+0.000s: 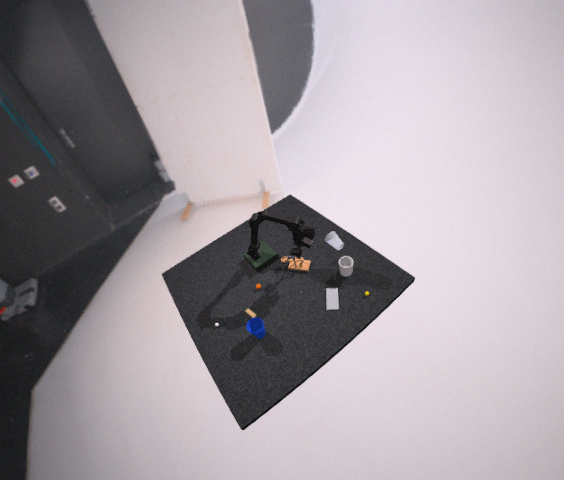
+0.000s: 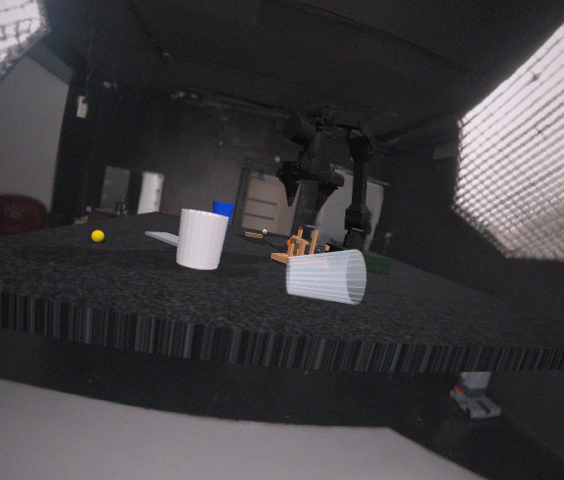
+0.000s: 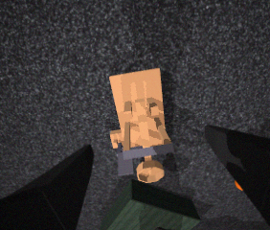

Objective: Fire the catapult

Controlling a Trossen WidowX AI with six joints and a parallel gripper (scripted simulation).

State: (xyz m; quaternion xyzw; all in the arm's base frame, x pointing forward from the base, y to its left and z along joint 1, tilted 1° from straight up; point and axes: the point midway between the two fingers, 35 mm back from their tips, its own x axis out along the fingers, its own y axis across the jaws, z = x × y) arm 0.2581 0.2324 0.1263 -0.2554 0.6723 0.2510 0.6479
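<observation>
Right now the orange ball is 4 cm behind my gripper tip, 33 cm to the right of it and 13 cm below it. Also, from my gripper tip: white mug 22 cm ahead, 19 cm to the left, 12 cm below; wooden catapult 6 cm behind, 4 cm to the right, 10 cm below; grey flat plate 32 cm ahead, 1 cm to the right, 14 cm below.
</observation>
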